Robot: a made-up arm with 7 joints.
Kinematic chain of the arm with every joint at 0, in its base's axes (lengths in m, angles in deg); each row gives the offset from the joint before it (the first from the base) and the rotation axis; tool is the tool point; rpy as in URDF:
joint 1: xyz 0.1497 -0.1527 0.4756 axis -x
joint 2: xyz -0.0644 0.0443 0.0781 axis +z
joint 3: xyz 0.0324 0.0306 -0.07 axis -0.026 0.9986 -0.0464
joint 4: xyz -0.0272 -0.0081 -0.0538 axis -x
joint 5: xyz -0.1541 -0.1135 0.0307 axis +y
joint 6: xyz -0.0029 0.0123 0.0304 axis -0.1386 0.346 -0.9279
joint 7: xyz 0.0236 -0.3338 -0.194 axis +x
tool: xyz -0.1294 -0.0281 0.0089 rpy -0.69 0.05 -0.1
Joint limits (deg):
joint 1: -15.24..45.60
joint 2: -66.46..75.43
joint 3: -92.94..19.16
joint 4: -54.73..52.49
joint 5: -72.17..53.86
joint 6: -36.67..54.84
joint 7: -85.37..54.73
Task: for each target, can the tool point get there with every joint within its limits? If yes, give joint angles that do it. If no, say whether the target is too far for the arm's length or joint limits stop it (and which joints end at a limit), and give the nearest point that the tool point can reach.
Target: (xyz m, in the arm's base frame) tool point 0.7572 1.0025 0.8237
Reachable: no: too far | nearest point 0.3755 0.3982 0.5311 | short by 0.772 m
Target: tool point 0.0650 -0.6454 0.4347
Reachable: yes | joints 36.46 11.42 -14.16 -12.60 -7.50 -7.41 -10.90
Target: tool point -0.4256 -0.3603 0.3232
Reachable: yes | joints 24.09 -28.01 -4.47 -16.72 23.21 13.48 20.86
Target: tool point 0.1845 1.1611 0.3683
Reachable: no: too far | nearest point 0.1735 0.4969 0.3645 | short by 0.664 m
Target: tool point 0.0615 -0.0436 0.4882
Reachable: no: joint limits stop it (at a limit: joint 1, joint 2, joint 4, joint 6, joint 7) | nearest point -0.1380 0.1074 0.5663 | short by 0.262 m
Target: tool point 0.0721 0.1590 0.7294
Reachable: no: joint limits stop it (at a limit: joint 1, joint 4, joint 5, joint 6) | nearest point -0.0434 0.0893 0.7535 | short by 0.137 m
